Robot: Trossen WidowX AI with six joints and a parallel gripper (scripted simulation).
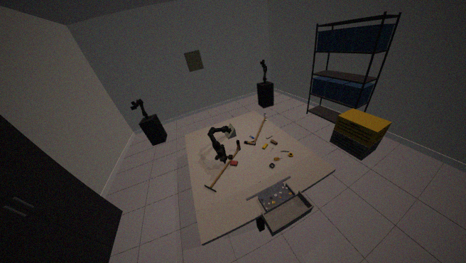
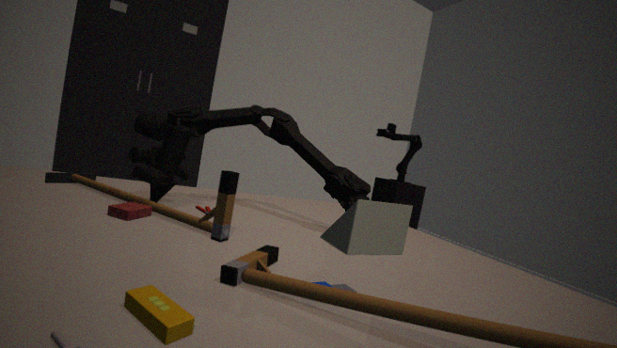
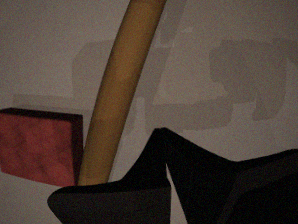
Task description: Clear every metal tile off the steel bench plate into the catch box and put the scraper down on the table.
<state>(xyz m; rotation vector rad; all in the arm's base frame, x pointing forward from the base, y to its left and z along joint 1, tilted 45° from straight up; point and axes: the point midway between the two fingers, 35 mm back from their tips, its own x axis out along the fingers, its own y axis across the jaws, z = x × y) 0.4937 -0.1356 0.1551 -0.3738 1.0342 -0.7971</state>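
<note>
The long scraper is 50 mm above my gripper tip, 40 mm ahead of it and 10 mm to the left of it. From my gripper tip the other things lie so: red block (90 mm to the left, 40 mm ahead); red clip (140 mm behind, 10 mm to the right, 10 mm below); yellow block (510 mm to the left, 50 mm behind).
</note>
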